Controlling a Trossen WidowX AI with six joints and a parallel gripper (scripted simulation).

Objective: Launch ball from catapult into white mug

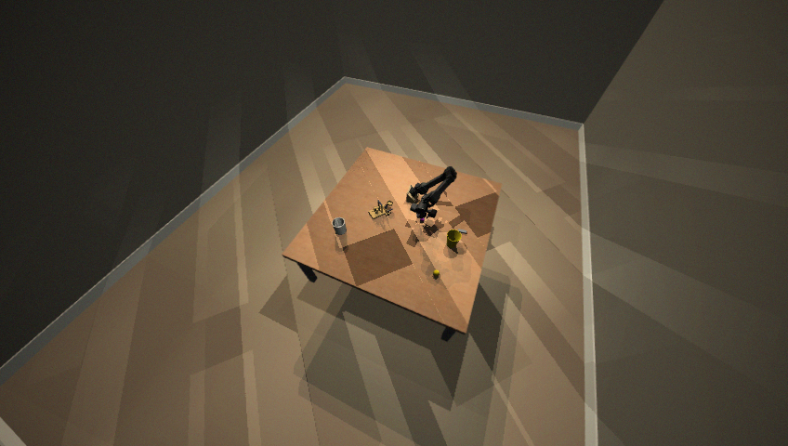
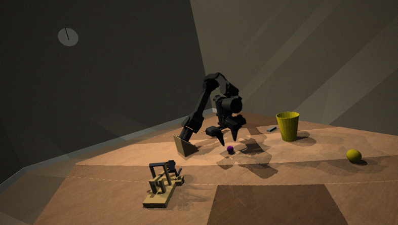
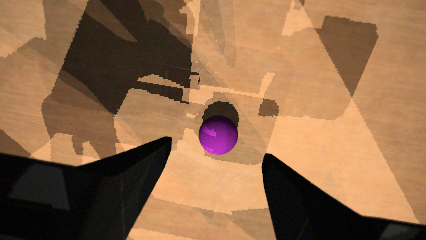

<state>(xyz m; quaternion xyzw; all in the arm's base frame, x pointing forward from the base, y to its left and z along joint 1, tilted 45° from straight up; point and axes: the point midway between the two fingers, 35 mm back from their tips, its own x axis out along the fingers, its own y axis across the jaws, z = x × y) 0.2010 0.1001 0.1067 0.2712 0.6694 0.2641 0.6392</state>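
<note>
Right now the purple ball is 3 cm below my gripper tip. From my gripper tip the other things lie so: small grey block 30 cm to the left, 4 cm below, 1 cm behind; yellow cup 25 cm to the left, 12 cm ahead, 1 cm below; wooden catapult 30 cm to the right, 2 cm ahead, 1 cm above.
</note>
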